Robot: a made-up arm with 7 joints. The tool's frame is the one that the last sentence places. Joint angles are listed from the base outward.
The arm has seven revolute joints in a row. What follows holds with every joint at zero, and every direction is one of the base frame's. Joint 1 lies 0.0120 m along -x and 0.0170 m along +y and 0.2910 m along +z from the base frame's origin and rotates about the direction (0.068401, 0.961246, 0.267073). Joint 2 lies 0.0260 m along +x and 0.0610 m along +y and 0.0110 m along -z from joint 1 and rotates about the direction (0.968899, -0.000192, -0.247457). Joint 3 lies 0.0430 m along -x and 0.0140 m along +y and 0.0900 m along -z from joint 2 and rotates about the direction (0.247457, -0.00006, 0.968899). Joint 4 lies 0.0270 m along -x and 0.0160 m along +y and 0.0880 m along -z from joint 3 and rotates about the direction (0.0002, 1, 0.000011). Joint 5 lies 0.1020 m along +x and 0.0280 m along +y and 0.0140 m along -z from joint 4 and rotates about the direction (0.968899, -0.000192, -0.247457). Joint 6 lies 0.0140 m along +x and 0.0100 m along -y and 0.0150 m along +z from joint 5 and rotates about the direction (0.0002, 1, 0.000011). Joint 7 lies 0.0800 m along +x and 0.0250 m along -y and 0.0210 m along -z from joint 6 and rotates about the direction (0.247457, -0.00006, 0.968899). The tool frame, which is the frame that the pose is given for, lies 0.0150 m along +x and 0.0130 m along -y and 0.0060 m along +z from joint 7; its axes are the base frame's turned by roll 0.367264, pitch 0.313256 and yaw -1.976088 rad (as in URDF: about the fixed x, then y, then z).
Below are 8 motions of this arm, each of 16 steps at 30 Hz.
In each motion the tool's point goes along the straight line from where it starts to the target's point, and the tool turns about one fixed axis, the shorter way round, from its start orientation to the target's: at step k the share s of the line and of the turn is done. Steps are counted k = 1, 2, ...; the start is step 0. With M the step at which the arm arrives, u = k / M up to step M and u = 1 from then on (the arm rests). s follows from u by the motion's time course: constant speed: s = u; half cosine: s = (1 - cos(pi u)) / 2; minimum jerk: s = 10 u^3 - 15 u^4 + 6 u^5.
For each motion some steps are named. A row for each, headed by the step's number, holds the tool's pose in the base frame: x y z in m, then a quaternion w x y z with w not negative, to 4 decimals.
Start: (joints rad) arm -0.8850 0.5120 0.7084 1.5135 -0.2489 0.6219 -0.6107
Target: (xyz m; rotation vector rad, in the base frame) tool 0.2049 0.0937 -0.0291 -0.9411 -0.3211 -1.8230
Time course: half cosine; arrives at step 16
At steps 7, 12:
7: 0.2304 0.1727 0.0142 0.5599 -0.3465 -0.2083 -0.7232
12: 0.2111 0.1131 -0.0185 0.5211 -0.3801 -0.1518 -0.7490

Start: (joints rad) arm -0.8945 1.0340 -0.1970 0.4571 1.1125 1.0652 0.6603
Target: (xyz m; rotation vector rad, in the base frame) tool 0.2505 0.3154 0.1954 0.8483 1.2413 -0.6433
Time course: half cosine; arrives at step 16
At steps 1, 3, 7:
1: 0.2459 0.3305 0.3092 0.3884 0.5343 0.7498 0.0387
3: 0.2463 0.3293 0.3006 0.4153 0.5270 0.7414 0.0135
7: 0.2477 0.3245 0.2641 0.5226 0.4873 0.6932 -0.0941

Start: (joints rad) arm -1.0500 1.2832 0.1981 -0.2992 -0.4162 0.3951 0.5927
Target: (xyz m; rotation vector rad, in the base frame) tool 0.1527 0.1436 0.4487 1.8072 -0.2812 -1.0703
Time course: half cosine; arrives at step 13
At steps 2, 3, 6, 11, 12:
2: 0.1593 0.1504 0.4490 0.5007 0.7910 -0.0541 -0.3474
3: 0.1588 0.1499 0.4490 0.5001 0.7879 -0.0586 -0.3543
6: 0.1566 0.1477 0.4489 0.4970 0.7732 -0.0792 -0.3859
11: 0.1531 0.1440 0.4487 0.4902 0.7470 -0.1120 -0.4350
12: 0.1528 0.1437 0.4487 0.4895 0.7446 -0.1148 -0.4391

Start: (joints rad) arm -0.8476 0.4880 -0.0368 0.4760 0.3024 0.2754 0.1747
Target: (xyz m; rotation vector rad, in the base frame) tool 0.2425 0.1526 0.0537 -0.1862 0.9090 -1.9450
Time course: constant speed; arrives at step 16
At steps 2, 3, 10, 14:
2: 0.3120 0.1526 0.1682 0.4590 0.4178 0.2586 -0.7402
3: 0.3070 0.1526 0.1600 0.4642 0.3847 0.2694 -0.7510
10: 0.2723 0.1526 0.1028 0.4829 0.1409 0.3338 -0.7972
14: 0.2524 0.1526 0.0701 0.4793 -0.0037 0.3609 -0.8000

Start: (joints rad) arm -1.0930 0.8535 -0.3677 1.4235 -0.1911 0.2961 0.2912
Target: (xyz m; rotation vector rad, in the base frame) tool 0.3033 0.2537 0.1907 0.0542 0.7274 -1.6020
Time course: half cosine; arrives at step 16
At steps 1, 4, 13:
1: 0.3039 0.3092 0.1705 0.6256 0.2028 0.4628 -0.5944
4: 0.3039 0.3015 0.1733 0.6296 0.1786 0.4445 -0.6117
13: 0.3034 0.2584 0.1890 0.6377 0.0392 0.3317 -0.6941

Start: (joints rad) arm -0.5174 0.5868 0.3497 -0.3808 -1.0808 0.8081 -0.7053
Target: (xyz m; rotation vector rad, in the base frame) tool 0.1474 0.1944 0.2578 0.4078 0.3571 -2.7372
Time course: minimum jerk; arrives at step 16
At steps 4, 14, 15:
4: 0.1618 0.1494 0.2791 0.0760 0.1516 -0.3679 -0.9143
14: 0.1477 0.1936 0.2582 0.1733 0.1444 0.1171 -0.9672
15: 0.1474 0.1943 0.2579 0.1745 0.1440 0.1248 -0.9660

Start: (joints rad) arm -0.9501 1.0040 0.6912 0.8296 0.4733 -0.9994 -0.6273
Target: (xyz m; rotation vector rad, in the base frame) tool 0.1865 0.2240 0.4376 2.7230 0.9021 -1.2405
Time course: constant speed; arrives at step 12
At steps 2, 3, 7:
2: 0.2214 0.2687 0.3571 0.1088 0.7683 0.2683 -0.5709
3: 0.2179 0.2643 0.3651 0.0989 0.7804 0.2709 -0.5547
7: 0.2040 0.2464 0.3973 0.0589 0.8251 0.2803 -0.4871

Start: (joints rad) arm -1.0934 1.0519 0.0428 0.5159 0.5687 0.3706 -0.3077
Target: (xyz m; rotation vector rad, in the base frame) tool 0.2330 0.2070 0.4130 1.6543 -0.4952 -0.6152
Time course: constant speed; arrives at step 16
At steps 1, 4, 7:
1: 0.2824 0.2783 0.3476 0.4305 0.5279 0.4270 -0.5947
4: 0.2725 0.2641 0.3607 0.4925 0.5973 0.3075 -0.5533
7: 0.2626 0.2498 0.3738 0.5424 0.6519 0.1805 -0.4982

